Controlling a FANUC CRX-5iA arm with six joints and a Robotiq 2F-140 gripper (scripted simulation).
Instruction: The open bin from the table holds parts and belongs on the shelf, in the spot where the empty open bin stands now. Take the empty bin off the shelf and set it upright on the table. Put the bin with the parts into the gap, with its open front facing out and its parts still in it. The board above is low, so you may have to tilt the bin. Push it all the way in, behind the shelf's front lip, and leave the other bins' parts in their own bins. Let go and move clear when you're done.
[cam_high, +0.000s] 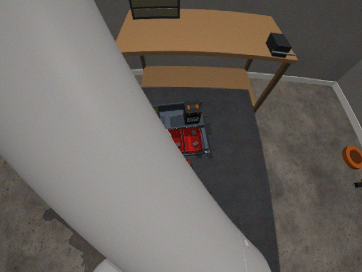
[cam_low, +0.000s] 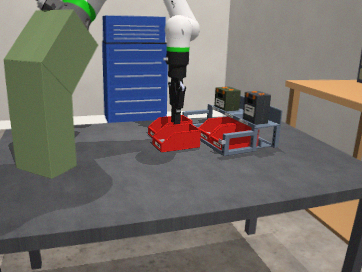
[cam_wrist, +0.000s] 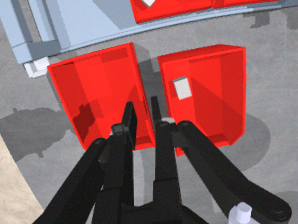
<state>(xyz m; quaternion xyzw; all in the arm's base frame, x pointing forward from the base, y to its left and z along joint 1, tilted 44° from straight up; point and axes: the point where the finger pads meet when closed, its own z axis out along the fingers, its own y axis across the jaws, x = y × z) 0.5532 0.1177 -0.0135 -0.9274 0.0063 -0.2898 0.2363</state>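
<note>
The part lies 1 cm ahead of my hand, 6 cm to the right of it and 9 cm below it. Also, from my hand: grey shelf: 22 cm ahead, 3 cm to the right, 4 cm below; then dark box: 31 cm ahead, 14 cm to the right, 6 cm above.
</note>
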